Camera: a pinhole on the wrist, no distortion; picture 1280 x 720 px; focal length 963.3 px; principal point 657.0 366.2 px. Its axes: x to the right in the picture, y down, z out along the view. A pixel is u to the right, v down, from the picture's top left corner.
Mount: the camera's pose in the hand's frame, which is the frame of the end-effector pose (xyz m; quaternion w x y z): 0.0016 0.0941 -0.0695 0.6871 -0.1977 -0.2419 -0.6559
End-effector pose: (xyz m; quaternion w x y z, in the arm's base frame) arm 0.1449 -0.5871 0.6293 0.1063 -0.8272 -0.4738 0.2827
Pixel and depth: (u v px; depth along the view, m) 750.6 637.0 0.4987
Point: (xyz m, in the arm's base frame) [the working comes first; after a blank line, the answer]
In the camera's frame: 0.0485 0.1402 0.4987

0.2365 -0.7202 0.1318
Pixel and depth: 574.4 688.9 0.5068
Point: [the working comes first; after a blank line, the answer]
In the camera's frame: -0.0435 0.1698 0.5068

0.3318 -0.7359 0.1242
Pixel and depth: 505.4 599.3 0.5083
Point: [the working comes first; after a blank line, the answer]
In the camera's frame: -0.0800 0.1230 0.5083

0.3459 -0.7885 0.1479
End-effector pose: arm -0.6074 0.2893 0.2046 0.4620 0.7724 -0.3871 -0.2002
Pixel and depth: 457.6 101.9 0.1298
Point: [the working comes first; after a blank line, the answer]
In the camera's frame: -0.0269 -0.0356 0.1298

-0.7248 0.2621 0.3590
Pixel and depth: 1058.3 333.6 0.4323
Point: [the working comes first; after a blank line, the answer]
In the camera's frame: 0.1801 -0.0146 0.4323

-0.9726 0.0509 0.1893
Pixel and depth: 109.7 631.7 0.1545
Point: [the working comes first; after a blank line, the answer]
In the camera's frame: -0.0878 0.0426 0.1545

-0.6983 0.1918 0.4282
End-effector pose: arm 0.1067 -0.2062 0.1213 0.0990 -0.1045 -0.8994 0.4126
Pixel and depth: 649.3 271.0 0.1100
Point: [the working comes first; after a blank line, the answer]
In the camera's frame: -0.0009 -0.0109 0.1100

0.1354 -0.1225 -0.0131
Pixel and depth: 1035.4 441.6 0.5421
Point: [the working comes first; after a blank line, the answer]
In the camera's frame: 0.2129 0.0424 0.5421

-0.0068 -0.4049 -0.3809
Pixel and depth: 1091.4 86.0 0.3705
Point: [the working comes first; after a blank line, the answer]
In the camera's frame: 0.1671 -0.1078 0.3705

0.1634 -0.3647 -0.2276
